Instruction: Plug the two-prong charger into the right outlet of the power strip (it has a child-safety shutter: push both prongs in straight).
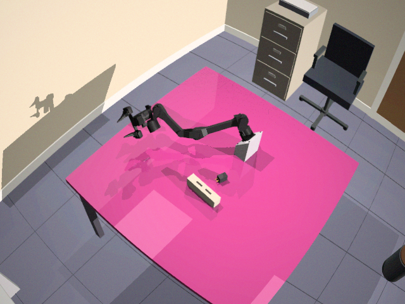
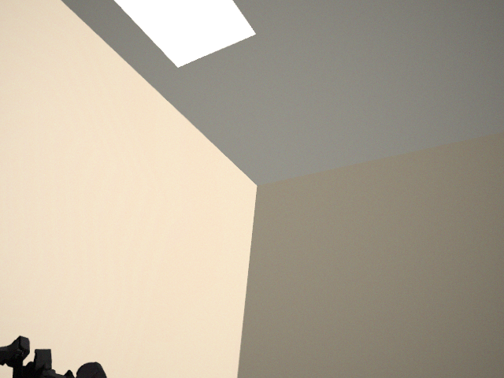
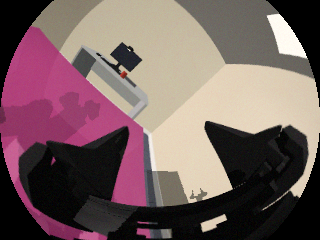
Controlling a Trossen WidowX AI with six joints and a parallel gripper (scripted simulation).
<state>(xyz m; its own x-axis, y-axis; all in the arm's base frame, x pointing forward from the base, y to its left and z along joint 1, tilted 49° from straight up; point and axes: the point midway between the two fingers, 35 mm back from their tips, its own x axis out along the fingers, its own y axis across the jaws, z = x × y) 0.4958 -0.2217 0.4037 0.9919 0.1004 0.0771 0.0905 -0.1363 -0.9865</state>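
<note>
Right now my gripper tip is 280 mm past the dark grey charger, 490 mm to the right of it and 170 mm above it.
</note>
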